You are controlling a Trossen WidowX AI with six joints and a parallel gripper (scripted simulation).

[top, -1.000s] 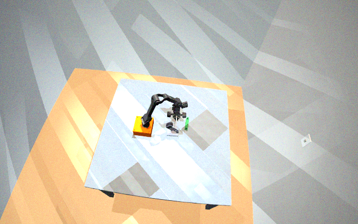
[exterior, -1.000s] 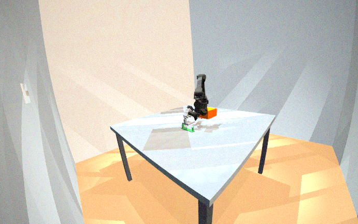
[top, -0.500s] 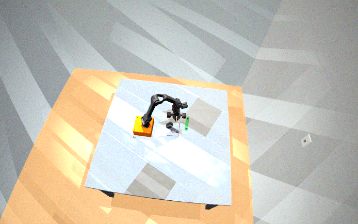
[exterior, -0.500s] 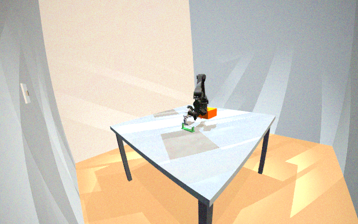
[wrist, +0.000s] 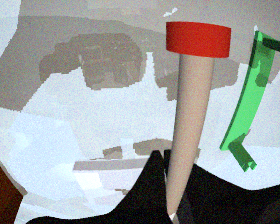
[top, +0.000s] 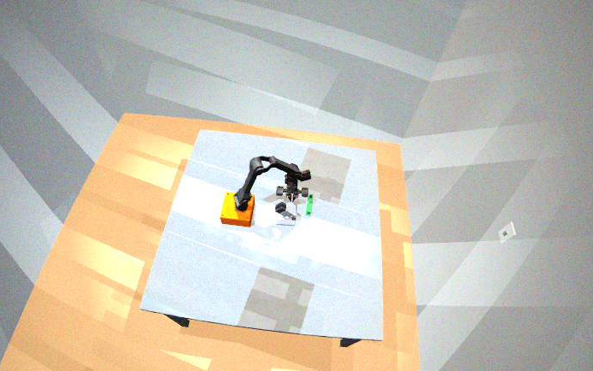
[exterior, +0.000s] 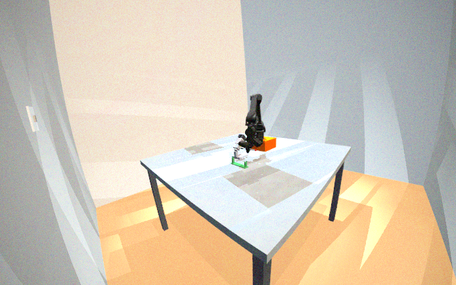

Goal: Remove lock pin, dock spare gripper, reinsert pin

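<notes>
Right now the mount is 9 cm to the right of my gripper tip and 1 cm ahead of it. Round my gripper tip: spare gripper (10 cm to the right, 6 cm above, 1 cm behind); then green bracket (11 cm ahead, 4 cm to the left, 3 cm below).
</notes>
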